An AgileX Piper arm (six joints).
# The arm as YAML. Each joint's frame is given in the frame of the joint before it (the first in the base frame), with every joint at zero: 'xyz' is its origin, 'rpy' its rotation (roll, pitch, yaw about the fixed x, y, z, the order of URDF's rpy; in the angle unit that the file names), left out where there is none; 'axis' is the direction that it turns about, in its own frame. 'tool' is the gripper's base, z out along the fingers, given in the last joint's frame.
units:
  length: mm
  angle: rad
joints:
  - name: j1
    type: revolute
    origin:
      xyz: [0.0, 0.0, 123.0]
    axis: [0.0, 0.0, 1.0]
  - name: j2
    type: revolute
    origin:
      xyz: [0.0, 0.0, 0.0]
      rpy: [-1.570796, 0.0, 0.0]
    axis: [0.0, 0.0, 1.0]
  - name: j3
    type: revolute
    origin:
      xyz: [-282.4, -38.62, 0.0]
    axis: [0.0, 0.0, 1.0]
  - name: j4
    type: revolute
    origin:
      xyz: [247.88, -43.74, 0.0]
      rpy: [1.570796, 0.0, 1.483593]
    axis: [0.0, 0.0, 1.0]
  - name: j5
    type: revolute
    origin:
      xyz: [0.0, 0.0, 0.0]
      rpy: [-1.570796, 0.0, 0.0]
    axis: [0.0, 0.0, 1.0]
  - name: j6
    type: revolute
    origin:
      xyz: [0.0, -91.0, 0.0]
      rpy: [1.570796, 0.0, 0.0]
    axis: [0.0, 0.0, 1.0]
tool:
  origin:
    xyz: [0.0, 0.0, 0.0]
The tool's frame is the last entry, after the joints.
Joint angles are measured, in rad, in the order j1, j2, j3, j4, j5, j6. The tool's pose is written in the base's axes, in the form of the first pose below.
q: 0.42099 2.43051 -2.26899 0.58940 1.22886 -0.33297
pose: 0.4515 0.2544 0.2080 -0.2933 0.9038 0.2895 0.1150
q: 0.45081 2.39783 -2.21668 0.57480 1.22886 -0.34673
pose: 0.4381 0.2639 0.2096 -0.3130 0.9008 0.2825 0.1040
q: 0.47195 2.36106 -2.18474 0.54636 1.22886 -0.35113
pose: 0.4281 0.2685 0.2182 -0.3292 0.8986 0.2704 0.1053
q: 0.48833 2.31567 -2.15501 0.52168 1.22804 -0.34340
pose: 0.4185 0.2707 0.2316 -0.3380 0.8973 0.2611 0.1111
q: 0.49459 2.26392 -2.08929 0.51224 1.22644 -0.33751
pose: 0.4078 0.2676 0.2385 -0.3381 0.8995 0.2564 0.1041
